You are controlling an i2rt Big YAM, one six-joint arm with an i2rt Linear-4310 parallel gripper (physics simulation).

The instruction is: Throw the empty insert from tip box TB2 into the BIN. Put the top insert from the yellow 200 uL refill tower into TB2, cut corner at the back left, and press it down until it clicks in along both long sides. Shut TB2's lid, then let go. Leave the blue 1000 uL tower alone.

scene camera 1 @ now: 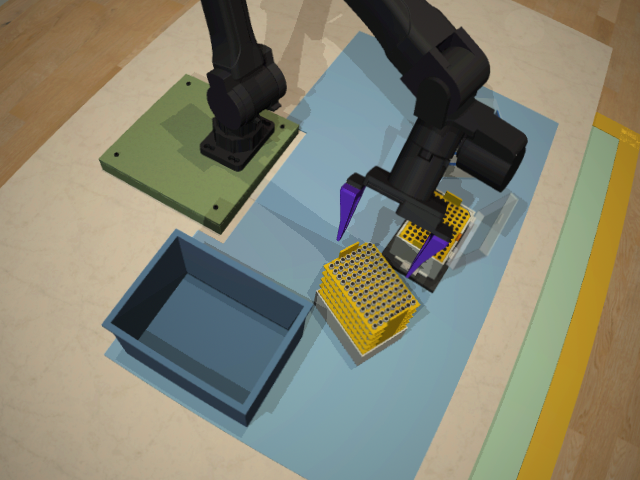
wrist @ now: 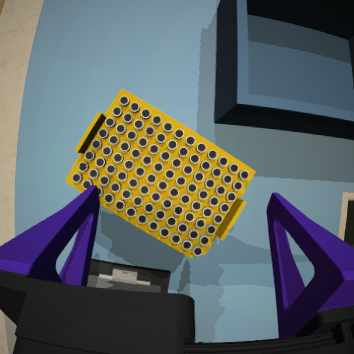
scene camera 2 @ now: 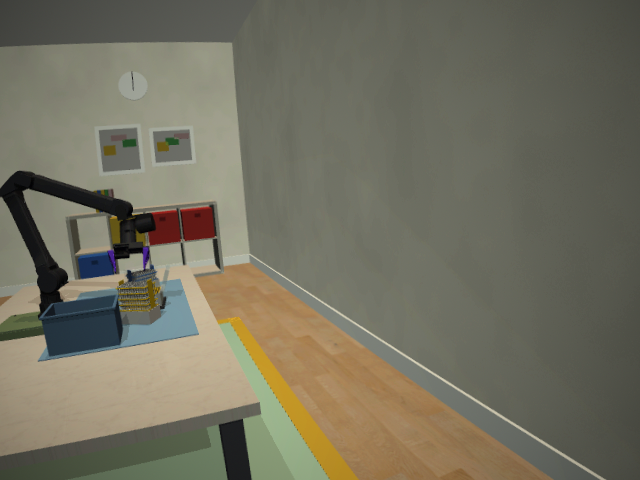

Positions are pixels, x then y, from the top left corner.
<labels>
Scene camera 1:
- my gripper: 372, 257
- dark blue bin: 222, 332
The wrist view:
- my gripper: 184, 197
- dark blue bin: 281, 72
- tip box TB2: 104, 274
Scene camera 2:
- my gripper: 129, 271
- dark blue bin: 86, 324
</labels>
